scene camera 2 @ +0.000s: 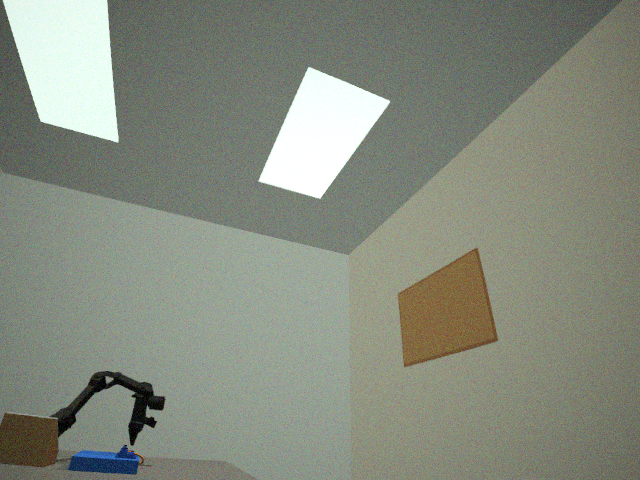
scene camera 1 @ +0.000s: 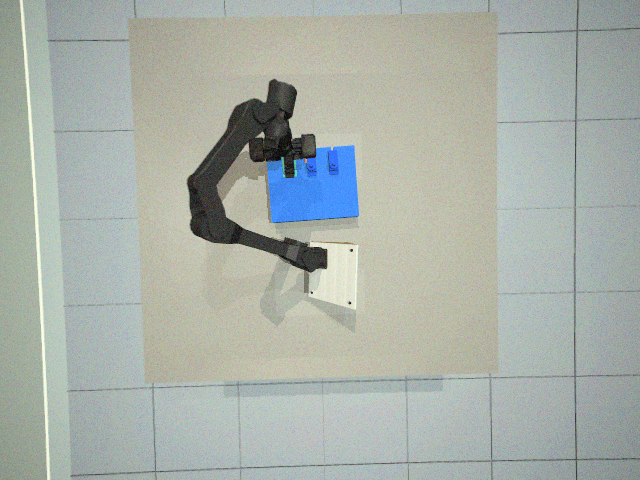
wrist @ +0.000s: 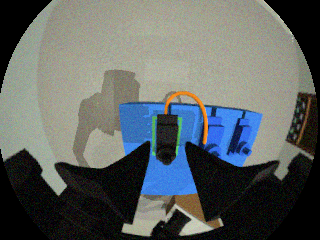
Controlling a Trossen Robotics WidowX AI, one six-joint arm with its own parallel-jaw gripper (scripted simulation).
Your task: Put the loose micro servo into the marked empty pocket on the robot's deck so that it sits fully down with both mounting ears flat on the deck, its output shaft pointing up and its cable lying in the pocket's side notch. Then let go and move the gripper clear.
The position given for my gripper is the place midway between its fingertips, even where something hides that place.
In view: my gripper (scene camera 1: pixel 287 158) and a blue robot deck (wrist: pixel 175 179).
My gripper also shows in the wrist view (wrist: pixel 168 144).
